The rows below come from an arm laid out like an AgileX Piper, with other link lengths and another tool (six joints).
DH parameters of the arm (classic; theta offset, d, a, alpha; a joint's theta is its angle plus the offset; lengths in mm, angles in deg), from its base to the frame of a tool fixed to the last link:
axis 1: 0 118.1 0 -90
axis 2: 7.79 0 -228 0
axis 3: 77.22 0 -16.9 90
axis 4: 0 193.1 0 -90
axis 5: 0 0 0 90
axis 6: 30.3 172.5 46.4 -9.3
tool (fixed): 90 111.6 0 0
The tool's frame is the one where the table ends.
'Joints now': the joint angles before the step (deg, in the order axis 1, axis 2, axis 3, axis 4, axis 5, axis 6). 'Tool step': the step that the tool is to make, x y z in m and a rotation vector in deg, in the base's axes. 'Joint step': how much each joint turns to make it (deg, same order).
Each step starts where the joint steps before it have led.
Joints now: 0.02, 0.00, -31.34, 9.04, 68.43, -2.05
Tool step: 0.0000, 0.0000, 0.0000, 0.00, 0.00, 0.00
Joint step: 0.00, 0.00, 0.00, 0.00, 0.00, 0.00
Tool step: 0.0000, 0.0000, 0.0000, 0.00, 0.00, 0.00
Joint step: 0.00, 0.00, 0.00, 0.00, 0.00, 0.00
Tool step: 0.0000, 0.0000, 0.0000, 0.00, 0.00, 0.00
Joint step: 0.00, 0.00, 0.00, 0.00, 0.00, 0.00
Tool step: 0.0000, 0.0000, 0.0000, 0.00, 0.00, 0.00
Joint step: 0.00, 0.00, 0.00, 0.00, 0.00, 0.00
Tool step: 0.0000, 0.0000, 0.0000, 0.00, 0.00, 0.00
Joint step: 0.00, 0.00, 0.00, 0.00, 0.00, 0.00
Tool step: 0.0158, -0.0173, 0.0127, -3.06, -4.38, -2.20
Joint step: -0.04, 0.00, 0.24, -3.46, -4.57, -0.71
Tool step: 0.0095, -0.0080, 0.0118, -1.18, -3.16, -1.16
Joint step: 0.07, -0.01, 0.01, -1.70, -3.17, 0.04
